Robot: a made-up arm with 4 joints.
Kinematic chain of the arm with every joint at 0, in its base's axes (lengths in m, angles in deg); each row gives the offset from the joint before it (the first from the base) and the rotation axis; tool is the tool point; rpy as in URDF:
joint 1: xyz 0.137 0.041 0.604 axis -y
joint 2: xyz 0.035 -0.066 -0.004 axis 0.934 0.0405 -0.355
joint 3: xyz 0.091 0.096 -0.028 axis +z
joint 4: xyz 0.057 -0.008 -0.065 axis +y
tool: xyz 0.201 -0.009 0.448 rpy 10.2 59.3 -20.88
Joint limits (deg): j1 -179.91..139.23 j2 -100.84..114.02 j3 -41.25..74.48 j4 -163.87..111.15
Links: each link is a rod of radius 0.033 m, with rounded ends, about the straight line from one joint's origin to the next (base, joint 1, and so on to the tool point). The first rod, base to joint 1, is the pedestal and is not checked.
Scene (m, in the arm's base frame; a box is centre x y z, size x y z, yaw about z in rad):
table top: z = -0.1
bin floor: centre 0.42 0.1 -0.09 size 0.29 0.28 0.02 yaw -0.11
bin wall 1: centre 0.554 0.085 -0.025 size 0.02 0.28 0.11 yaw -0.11
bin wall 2: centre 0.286 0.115 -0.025 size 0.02 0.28 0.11 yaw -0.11
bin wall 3: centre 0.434 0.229 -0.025 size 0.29 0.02 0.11 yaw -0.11
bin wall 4: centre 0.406 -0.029 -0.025 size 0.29 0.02 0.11 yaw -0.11
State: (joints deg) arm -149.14 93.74 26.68 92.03
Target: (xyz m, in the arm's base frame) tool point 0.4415 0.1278 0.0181
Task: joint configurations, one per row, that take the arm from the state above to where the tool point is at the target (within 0.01 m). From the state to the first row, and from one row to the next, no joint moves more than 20 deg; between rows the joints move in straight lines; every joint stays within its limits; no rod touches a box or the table.
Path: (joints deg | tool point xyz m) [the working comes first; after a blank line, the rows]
Joints at the target: -106.71 66.09 74.48 52.43
Straight joint move there: touches bin floor, bin wall 2, the table top.

1: -145.04 93.07 27.44 73.98 | -0.4171 -0.0708 0.1426
2: -140.94 92.39 28.21 55.92 | -0.3308 -0.2119 0.1184
3: -136.84 91.72 28.97 37.87 | -0.2159 -0.3312 0.1350
4: -132.75 91.05 29.74 19.82 | -0.0889 -0.4173 0.1939
5: -128.65 90.37 30.50 1.77 | 0.0330 -0.4624 0.2904
6: -124.55 89.70 31.27 -16.29 | 0.1339 -0.4624 0.4138
7: -120.72 70.50 45.67 -7.71 | 0.2477 -0.3605 0.2283
8: -116.90 51.29 60.08 0.87 | 0.3707 -0.1474 0.1253
9: -113.07 32.09 74.48 9.44 | 0.4415 0.1278 0.1518
10: -110.95 43.42 74.48 23.77 | 0.4446 0.1328 0.1016
11: -108.83 54.76 74.48 38.10 | 0.4443 0.1318 0.0561
12: -106.71 66.09 74.48 52.43 | 0.4415 0.1278 0.0181

